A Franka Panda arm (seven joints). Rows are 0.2 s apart.
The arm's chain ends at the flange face. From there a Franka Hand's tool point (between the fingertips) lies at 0.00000 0.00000 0.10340 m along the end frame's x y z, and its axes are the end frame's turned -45 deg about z.
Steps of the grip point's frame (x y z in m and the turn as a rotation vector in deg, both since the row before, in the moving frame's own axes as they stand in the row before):
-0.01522 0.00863 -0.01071 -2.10 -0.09 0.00
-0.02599 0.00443 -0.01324 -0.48 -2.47 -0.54
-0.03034 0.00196 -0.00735 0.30 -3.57 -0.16
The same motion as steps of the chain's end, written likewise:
-0.00722 0.01407 -0.01064 -1.55 1.42 0.00
-0.01272 0.01774 -0.01314 -2.09 -1.41 -0.54
-0.01514 0.01866 -0.00715 -2.31 -2.74 -0.16

